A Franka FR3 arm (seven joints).
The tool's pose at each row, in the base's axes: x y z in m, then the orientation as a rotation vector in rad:
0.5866 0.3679 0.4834 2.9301 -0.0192 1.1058
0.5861 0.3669 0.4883 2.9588 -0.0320 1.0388
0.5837 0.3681 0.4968 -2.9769 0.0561 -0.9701
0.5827 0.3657 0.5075 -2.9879 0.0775 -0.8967
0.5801 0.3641 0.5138 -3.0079 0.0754 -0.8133
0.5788 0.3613 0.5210 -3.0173 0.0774 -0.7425
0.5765 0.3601 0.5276 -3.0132 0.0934 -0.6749
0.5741 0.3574 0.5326 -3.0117 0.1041 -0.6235
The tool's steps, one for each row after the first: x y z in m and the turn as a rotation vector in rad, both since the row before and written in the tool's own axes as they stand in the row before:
0.0029 0.0010 -0.0040 0.0008 -0.0465 0.0088
0.0034 -0.0012 -0.0081 0.0093 -0.0454 0.0195
0.0056 0.0022 -0.0092 0.0053 -0.0470 0.0165
0.0014 0.0015 -0.0067 0.0024 -0.0550 0.0000
0.0026 0.0026 -0.0069 0.0067 -0.0457 0.0039
0.0011 0.0010 -0.0069 0.0147 -0.0421 0.0153
0.0001 0.0025 -0.0056 0.0090 -0.0325 0.0102

